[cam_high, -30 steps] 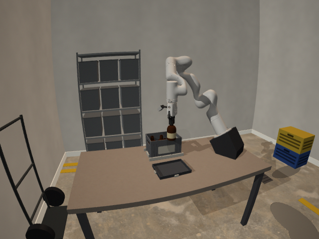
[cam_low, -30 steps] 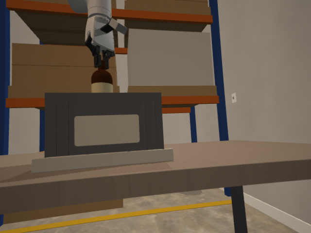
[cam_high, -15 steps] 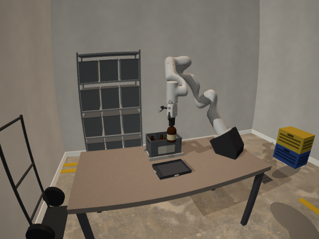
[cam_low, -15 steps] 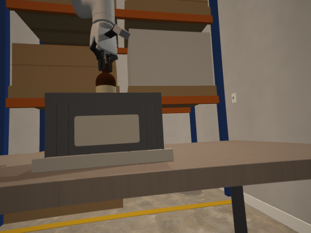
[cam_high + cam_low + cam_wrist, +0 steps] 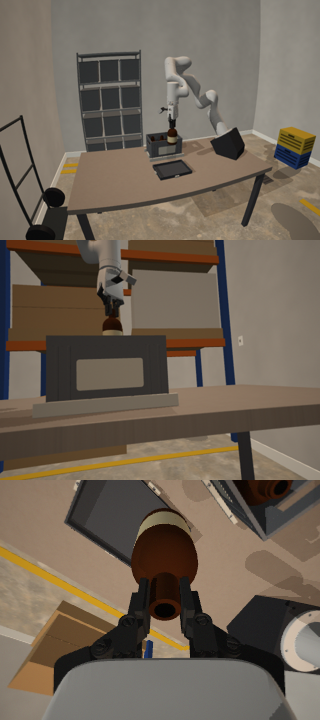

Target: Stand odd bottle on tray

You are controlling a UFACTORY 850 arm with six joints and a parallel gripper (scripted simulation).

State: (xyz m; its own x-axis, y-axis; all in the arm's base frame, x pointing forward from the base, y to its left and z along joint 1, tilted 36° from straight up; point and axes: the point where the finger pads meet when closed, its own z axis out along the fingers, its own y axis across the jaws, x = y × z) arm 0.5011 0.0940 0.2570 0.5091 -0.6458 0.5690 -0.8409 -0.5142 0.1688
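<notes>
The bottle is 7 cm below my hand. From my hand the other things lie so: black tray: 5 cm ahead, 8 cm to the left, 32 cm below; then dark grey crate: 4 cm behind, 19 cm to the right, 25 cm below.
</notes>
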